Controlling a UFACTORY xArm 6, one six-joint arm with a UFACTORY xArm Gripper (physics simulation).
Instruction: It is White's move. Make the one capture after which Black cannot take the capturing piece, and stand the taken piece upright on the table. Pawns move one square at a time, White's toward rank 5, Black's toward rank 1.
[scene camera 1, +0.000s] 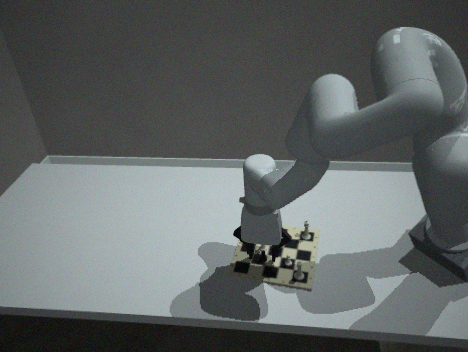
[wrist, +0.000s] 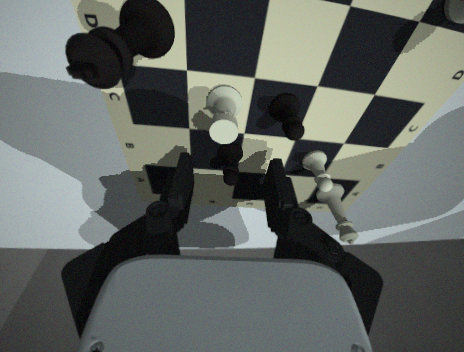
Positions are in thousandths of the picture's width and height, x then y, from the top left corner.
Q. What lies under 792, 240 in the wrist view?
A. A chessboard.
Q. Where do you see a white pawn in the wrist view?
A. At 680, 456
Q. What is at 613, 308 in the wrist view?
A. A black pawn.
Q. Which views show my gripper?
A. Scene camera 1 and the wrist view: all of them.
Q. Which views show the chessboard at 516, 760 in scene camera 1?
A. Scene camera 1 and the wrist view: all of them.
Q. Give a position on a black pawn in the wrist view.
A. At 497, 439
